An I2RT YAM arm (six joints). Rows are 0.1 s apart.
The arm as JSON. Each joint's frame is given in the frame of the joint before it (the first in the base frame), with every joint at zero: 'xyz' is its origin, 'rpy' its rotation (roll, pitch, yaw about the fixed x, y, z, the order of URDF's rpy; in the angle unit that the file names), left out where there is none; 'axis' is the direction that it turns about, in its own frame. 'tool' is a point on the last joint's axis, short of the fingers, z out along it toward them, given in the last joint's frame.
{
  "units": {
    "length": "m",
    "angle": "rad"
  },
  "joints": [
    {
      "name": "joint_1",
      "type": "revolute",
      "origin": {
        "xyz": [
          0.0,
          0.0,
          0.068
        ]
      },
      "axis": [
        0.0,
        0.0,
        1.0
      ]
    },
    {
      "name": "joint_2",
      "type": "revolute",
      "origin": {
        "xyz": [
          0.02,
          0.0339,
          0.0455
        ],
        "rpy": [
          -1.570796,
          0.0,
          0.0
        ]
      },
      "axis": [
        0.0,
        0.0,
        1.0
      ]
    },
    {
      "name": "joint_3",
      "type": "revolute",
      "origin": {
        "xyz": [
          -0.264,
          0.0,
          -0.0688
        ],
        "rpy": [
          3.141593,
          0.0,
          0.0
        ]
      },
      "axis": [
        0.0,
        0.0,
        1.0
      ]
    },
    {
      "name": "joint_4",
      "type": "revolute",
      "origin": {
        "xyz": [
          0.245,
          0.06,
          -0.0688
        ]
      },
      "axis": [
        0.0,
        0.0,
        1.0
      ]
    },
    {
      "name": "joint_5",
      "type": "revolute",
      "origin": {
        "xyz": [
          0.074,
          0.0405,
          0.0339
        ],
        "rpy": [
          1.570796,
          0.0,
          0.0
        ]
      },
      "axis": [
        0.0,
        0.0,
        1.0
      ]
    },
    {
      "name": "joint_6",
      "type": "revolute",
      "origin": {
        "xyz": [
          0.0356,
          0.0,
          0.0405
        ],
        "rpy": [
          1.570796,
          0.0,
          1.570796
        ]
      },
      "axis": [
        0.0,
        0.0,
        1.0
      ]
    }
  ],
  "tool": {
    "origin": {
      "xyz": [
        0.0,
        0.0,
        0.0
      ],
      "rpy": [
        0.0,
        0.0,
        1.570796
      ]
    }
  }
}
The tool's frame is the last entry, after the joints.
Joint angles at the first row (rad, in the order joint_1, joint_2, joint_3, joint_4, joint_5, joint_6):
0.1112 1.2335 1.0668 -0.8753 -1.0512 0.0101
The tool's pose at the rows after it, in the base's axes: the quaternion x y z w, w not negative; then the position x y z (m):
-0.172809 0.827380 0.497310 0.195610 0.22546 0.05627 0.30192
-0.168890 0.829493 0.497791 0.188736 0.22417 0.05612 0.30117
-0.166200 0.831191 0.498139 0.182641 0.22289 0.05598 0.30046
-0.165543 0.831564 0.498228 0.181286 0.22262 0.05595 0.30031
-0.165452 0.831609 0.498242 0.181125 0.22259 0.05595 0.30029
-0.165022 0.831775 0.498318 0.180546 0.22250 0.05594 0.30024
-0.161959 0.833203 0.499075 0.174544 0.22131 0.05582 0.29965
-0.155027 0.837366 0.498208 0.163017 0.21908 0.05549 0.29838
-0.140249 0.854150 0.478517 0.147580 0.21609 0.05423 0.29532
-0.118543 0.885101 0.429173 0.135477 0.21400 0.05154 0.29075
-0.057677 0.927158 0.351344 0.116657 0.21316 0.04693 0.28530
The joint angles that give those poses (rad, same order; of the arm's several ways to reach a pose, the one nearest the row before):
0.1112 1.2335 1.0668 -0.8768 -1.0515 0.0101
0.1112 1.2335 1.0668 -0.8933 -1.0512 0.0101
0.1112 1.2335 1.0668 -0.9093 -1.0512 0.0074
0.1112 1.2335 1.0668 -0.9127 -1.0512 0.0071
0.1112 1.2335 1.0668 -0.9130 -1.0511 0.0071
0.1112 1.2335 1.0668 -0.9142 -1.0512 0.0075
0.1112 1.2335 1.0668 -0.9287 -1.0519 0.0067
0.1112 1.2335 1.0668 -0.9570 -1.0477 0.0063
0.1112 1.2335 1.0668 -1.0012 -0.9981 0.0074
0.1112 1.2335 1.0668 -1.0424 -0.8814 0.0170
0.1119 1.2335 1.0668 -1.0737 -0.6960 0.1085

